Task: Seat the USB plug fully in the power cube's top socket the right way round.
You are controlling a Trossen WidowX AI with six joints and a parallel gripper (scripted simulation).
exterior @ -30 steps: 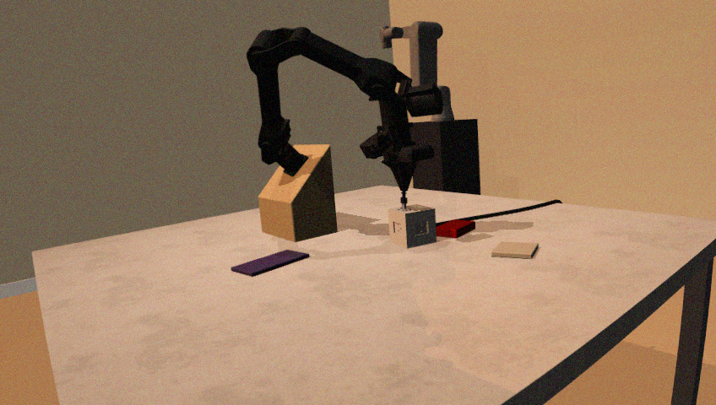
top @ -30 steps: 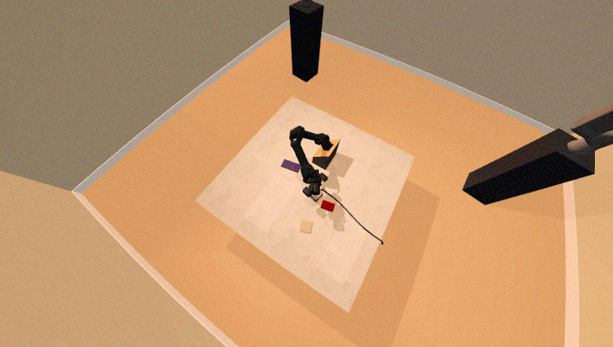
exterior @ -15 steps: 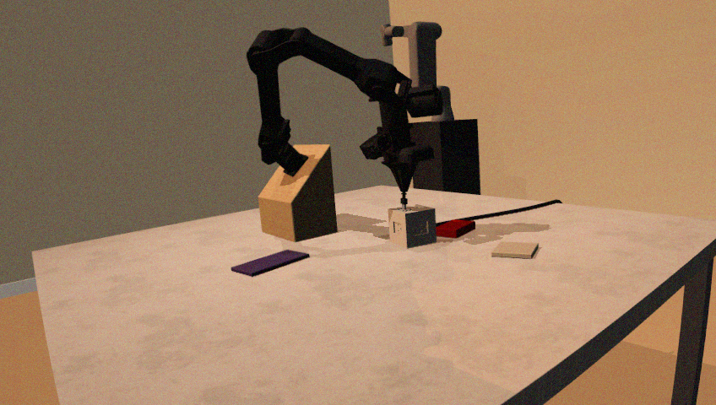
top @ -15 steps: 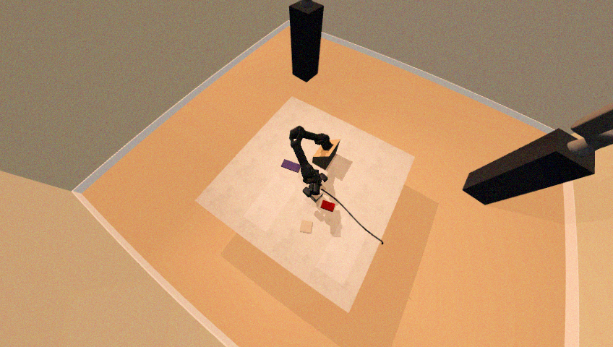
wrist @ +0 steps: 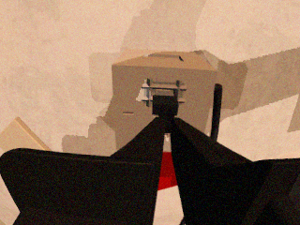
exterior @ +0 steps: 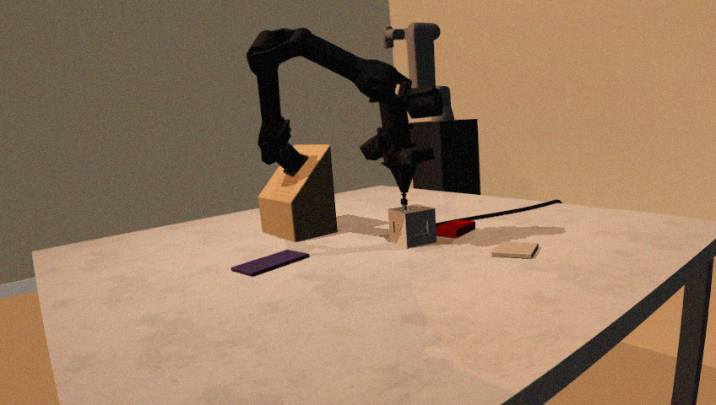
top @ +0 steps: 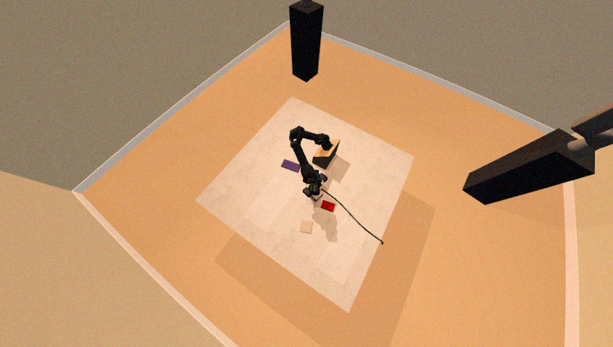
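My gripper tip is 2 cm above the dark USB plug. Also, from my gripper tip: red block: 14 cm to the left, 10 cm below, 1 cm ahead; then USB socket: 4 cm below; then beige tile: 22 cm ahead, 11 cm to the left, 11 cm below.
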